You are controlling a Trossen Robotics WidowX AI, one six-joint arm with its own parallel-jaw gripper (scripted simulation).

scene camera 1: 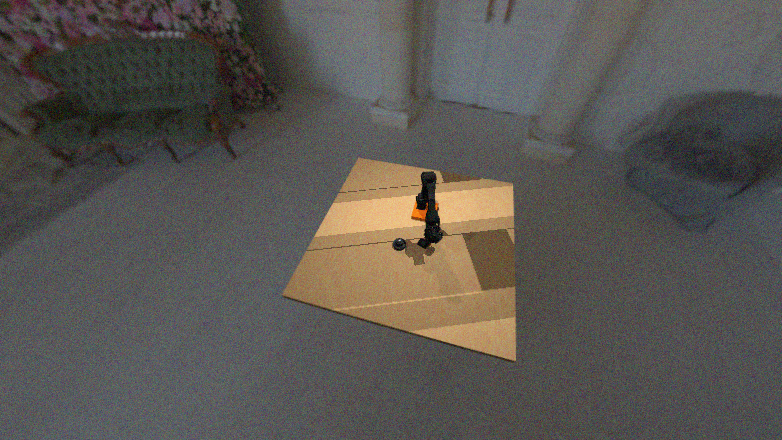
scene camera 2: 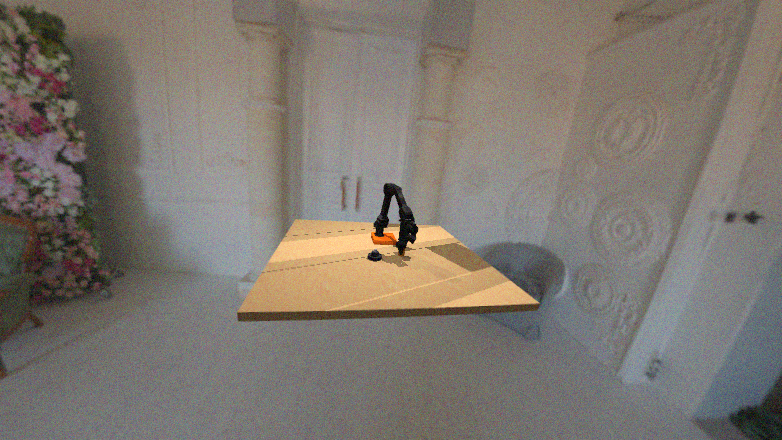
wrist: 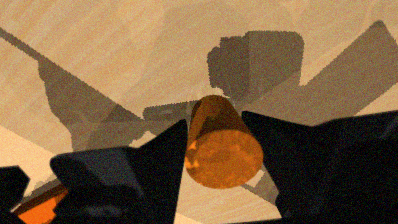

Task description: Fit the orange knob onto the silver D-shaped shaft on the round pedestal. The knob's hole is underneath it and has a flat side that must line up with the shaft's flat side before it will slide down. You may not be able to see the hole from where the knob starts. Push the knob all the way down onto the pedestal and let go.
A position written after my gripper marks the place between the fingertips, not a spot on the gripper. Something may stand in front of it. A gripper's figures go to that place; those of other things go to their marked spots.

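My gripper (wrist: 213, 120) is sitting 11 cm from the lens, and there's an orange knob (wrist: 222, 153) that's 7 cm from the lens.
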